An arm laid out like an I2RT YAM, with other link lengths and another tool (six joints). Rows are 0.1 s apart.
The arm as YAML. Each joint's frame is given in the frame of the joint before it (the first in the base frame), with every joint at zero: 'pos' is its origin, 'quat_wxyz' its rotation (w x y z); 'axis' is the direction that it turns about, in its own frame. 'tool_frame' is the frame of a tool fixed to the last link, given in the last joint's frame.
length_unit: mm
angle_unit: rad
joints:
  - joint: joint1
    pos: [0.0, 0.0, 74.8]
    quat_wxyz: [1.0, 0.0, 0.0, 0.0]
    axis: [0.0, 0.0, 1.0]
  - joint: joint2
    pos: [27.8, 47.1, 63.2]
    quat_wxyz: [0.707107, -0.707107, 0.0, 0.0]
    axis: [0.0, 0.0, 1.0]
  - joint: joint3
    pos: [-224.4, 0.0, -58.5]
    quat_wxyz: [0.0, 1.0, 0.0, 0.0]
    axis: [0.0, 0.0, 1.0]
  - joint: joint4
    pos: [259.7, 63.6, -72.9]
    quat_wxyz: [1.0, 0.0, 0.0, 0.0]
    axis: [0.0, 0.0, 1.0]
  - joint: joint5
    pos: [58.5, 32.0, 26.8]
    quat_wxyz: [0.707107, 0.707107, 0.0, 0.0]
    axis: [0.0, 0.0, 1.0]
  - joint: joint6
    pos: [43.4, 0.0, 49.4]
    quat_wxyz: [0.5, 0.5, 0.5, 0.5]
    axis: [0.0, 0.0, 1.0]
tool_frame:
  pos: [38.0, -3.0, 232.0]
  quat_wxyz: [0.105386, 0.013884, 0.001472, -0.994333]
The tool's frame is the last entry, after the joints.
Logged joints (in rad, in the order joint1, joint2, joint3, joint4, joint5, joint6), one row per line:
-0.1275, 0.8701, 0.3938, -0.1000, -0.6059, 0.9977
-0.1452, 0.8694, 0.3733, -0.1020, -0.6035, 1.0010
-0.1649, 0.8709, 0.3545, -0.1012, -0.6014, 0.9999
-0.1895, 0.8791, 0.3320, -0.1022, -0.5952, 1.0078
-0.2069, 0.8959, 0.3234, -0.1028, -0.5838, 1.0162
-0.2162, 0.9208, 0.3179, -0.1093, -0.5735, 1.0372
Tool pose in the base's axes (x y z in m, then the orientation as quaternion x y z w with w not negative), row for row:
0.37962, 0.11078, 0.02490, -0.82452, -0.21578, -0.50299, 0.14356
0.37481, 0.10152, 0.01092, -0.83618, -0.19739, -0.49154, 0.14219
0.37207, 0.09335, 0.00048, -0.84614, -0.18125, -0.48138, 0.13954
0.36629, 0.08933, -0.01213, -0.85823, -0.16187, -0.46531, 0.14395
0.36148, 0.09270, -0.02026, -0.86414, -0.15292, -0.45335, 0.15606
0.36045, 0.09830, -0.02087, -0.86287, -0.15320, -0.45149, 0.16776
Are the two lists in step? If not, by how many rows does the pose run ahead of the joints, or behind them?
The pose runs 2 rows ahead of the joints: the pose in row i belongs to the joints in row i + 2.
